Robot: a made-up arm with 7 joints. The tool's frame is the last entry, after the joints.
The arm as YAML. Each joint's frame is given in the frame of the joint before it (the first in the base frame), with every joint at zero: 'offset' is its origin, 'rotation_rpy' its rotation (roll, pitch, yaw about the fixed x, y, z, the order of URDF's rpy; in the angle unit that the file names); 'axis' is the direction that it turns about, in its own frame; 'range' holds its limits. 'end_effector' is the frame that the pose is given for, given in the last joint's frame.
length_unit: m
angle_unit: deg
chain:
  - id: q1
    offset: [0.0, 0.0, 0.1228]
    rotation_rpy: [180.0, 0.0, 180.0]
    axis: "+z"
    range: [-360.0, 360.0]
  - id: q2
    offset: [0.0, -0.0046, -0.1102]
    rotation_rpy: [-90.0, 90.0, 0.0]
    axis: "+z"
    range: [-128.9, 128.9]
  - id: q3
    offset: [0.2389, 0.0, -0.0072]
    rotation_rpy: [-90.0, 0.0, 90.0]
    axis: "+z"
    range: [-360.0, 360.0]
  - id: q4
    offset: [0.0, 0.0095, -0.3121]
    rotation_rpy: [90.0, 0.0, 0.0]
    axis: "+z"
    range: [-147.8, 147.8]
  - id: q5
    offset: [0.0, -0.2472, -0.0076]
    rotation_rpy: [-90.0, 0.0, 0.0]
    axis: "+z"
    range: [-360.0, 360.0]
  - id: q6
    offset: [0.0, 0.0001, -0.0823]
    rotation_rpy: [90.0, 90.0, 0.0]
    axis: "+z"
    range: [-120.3, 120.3]
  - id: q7
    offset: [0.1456, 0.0, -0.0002]
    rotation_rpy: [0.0, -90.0, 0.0]
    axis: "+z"
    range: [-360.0, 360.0]
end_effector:
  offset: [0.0, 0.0, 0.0]
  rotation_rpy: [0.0, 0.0, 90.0]
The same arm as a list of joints. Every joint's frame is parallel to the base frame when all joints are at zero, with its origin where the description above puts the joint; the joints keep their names.
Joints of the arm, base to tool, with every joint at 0 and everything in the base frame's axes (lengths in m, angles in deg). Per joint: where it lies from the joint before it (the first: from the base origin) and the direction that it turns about. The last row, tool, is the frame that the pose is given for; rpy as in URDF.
q1: axis 0 0 -1 xyz 0.0000 0.0000 0.1228
q2: axis 0 1 0 xyz 0.0000 -0.0046 0.1102
q3: axis 0 0 -1 xyz 0.0000 -0.0072 0.2389
q4: axis 0 1 0 xyz 0.0000 -0.0095 0.3121
q5: axis 0 0 -1 xyz 0.0000 -0.0076 0.2472
q6: axis 0 1 0 xyz 0.0000 -0.0001 0.0823
q7: axis 0 0 -1 xyz 0.0000 -0.0002 0.1456
tool: xyz 0.0000 0.0000 0.0000 rpy 180.00 0.00 0.00
Joint limits (deg, base to tool): -360.00..360.00 -128.90..128.90 -360.00..360.00 -147.80..147.80 -360.00..360.00 -120.30..120.30 -360.00..360.00

